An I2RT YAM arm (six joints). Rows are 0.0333 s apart.
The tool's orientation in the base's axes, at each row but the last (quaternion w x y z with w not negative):
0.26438, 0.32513, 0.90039, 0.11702
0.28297, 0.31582, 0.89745, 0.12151
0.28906, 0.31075, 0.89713, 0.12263
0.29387, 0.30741, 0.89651, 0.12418
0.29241, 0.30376, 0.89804, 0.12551
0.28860, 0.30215, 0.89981, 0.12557
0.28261, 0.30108, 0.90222, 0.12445
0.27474, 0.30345, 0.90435, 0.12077
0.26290, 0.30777, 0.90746, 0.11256
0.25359, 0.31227, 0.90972, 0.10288
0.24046, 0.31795, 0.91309, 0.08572
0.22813, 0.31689, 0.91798, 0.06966
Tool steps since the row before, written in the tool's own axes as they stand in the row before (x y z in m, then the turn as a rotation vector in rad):
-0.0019, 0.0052, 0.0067, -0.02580, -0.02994, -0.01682
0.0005, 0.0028, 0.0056, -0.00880, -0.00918, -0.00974
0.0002, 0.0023, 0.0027, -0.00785, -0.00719, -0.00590
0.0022, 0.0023, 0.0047, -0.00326, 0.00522, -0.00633
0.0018, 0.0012, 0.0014, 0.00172, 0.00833, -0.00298
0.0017, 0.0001, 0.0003, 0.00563, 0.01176, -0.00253
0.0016, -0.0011, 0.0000, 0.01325, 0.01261, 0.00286
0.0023, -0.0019, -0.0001, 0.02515, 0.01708, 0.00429
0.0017, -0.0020, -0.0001, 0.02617, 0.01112, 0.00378
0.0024, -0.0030, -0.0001, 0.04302, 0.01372, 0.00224
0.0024, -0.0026, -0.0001, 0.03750, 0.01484, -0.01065
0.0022, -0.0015, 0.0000, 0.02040, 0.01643, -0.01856
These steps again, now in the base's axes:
0.0077, 0.0030, -0.0028, -0.00823, -0.04014, 0.01287
0.0043, 0.0027, -0.0036, -0.00463, -0.01305, 0.00804
0.0026, 0.0020, -0.0013, -0.00199, -0.01076, 0.00534
0.0025, 0.0034, -0.0038, 0.00076, 0.00177, 0.00862
0.0002, 0.0021, -0.0014, 0.00103, 0.00745, 0.00496
-0.0009, 0.0011, -0.0010, 0.00037, 0.01258, 0.00424
-0.0016, 0.0001, -0.0011, -0.00109, 0.01822, -0.00310
-0.0025, -0.0001, -0.0016, -0.00603, 0.02913, -0.00759
-0.0022, -0.0005, -0.0013, -0.00998, 0.02506, -0.00976
-0.0032, -0.0009, -0.0019, -0.02084, 0.03751, -0.01425
-0.0031, -0.0005, -0.0016, -0.02283, 0.03490, -0.00057
-0.0024, 0.0002, -0.0012, -0.01374, 0.02580, 0.01328

